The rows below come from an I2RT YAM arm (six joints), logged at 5 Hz.
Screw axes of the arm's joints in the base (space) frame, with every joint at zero. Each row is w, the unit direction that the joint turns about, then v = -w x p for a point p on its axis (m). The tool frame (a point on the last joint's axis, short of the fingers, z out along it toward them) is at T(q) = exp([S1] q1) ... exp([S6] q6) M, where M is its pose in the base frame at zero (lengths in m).
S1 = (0, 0, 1, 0.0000, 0.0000, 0.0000)
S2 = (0, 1, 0, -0.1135, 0.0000, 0.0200)
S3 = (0, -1, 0, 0.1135, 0.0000, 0.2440)
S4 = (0, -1, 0, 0.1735, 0.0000, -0.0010)
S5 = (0, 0, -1, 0.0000, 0.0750, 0.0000)
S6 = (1, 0, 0, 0.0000, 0.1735, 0.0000)
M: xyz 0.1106 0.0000 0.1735 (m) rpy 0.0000 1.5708 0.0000 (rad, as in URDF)
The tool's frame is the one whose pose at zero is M.
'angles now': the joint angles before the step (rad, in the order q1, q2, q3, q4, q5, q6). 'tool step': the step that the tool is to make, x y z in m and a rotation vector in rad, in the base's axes. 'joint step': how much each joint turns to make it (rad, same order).
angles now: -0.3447 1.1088 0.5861 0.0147 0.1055 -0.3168
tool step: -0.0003 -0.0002 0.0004 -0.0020 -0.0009 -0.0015
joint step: -0.0010 -0.0018 0.0001 -0.0002 0.0012 -0.0012
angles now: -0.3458 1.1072 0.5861 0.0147 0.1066 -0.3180
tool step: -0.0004 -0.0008 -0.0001 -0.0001 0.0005 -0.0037
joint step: -0.0037 -0.0002 -0.0004 -0.0003 0.0001 -0.0002
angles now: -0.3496 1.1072 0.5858 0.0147 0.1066 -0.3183
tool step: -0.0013 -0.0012 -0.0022 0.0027 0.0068 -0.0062
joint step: -0.0066 0.0002 -0.0061 -0.0010 -0.0005 -0.0001
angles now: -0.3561 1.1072 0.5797 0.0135 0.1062 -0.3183
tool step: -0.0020 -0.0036 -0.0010 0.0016 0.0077 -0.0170
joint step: -0.0170 -0.0001 -0.0012 -0.0066 0.0006 -0.0011
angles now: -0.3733 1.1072 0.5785 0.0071 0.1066 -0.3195
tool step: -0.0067 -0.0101 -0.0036 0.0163 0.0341 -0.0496
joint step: -0.0504 0.0004 0.0000 -0.0375 -0.0016 0.0012
